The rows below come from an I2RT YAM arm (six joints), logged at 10 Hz.
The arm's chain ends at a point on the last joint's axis. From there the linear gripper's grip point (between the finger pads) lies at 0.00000 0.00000 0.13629 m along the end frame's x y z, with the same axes.
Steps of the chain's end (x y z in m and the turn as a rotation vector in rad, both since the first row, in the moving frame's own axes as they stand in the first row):
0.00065 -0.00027 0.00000 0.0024 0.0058 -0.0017
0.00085 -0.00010 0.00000 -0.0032 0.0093 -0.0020
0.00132 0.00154 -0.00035 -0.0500 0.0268 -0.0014
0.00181 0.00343 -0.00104 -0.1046 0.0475 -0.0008
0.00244 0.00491 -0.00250 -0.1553 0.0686 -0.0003
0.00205 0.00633 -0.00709 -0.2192 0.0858 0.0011
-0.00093 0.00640 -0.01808 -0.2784 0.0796 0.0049
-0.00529 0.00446 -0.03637 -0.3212 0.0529 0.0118
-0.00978 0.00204 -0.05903 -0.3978 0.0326 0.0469
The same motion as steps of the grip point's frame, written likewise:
0.00144 -0.00060 0.00000 0.0024 0.0058 -0.0017
0.00212 0.00033 -0.00001 -0.0032 0.0093 -0.0020
0.00498 0.00835 -0.00057 -0.0500 0.0268 -0.0014
0.00828 0.01765 -0.00194 -0.1046 0.0475 -0.0008
0.01175 0.02597 -0.00446 -0.1553 0.0686 -0.0003
0.01362 0.03594 -0.01085 -0.2192 0.0858 0.0011
0.00968 0.04384 -0.02375 -0.2784 0.0796 0.0049
0.00154 0.04751 -0.04353 -0.3212 0.0529 0.0118
-0.00671 0.05491 -0.06974 -0.3978 0.0326 0.0469

